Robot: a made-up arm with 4 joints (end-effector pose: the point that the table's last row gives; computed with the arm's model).
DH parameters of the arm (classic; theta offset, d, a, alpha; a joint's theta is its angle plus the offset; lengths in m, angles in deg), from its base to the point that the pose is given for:
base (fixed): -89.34 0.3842 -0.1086 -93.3
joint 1: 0 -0.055 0.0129 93.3
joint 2: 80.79 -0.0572 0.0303 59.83
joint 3: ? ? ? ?
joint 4: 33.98 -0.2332 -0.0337 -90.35
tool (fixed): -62.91 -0.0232 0 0
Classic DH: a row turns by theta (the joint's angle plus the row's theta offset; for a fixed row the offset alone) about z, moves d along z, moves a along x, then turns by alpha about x.
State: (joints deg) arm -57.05 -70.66 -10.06 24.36
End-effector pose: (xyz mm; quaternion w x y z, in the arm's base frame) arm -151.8 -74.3 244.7 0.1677 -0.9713 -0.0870 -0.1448
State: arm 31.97 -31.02 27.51 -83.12
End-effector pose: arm -68.4 175.7 89.3 0.0603 -0.7802 0.0318 -0.6218
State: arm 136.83 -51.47 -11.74 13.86
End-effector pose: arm -148.6 262.1 561.7 0.9575 0.2307 0.1221 -0.1223
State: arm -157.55 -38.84 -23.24 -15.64
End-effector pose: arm -166.6 -2.2 574.3 0.7674 0.6127 0.1879 0.0187
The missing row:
joint 3: -4.29 -0.114 -0.0376 -107.79
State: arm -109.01 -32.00 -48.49 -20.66
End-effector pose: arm -200.0 -52.8 361.0 0.3828 0.9147 -0.0006 0.1294
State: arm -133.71 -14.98 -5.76 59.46
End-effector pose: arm -82.8 -6.8 623.8 0.1957 0.8195 -0.1011 -0.5290
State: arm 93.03 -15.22 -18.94 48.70
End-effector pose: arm -148.3 337.6 341.9 0.9103 0.1639 -0.3725 -0.0759
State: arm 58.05 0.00 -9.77 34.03
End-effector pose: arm -119.3 252.5 183.8 0.8385 -0.2264 -0.4955 0.0087
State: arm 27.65 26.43 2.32 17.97
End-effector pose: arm -44.0 117.0 122.5 0.5821 -0.4240 -0.6875 0.0933
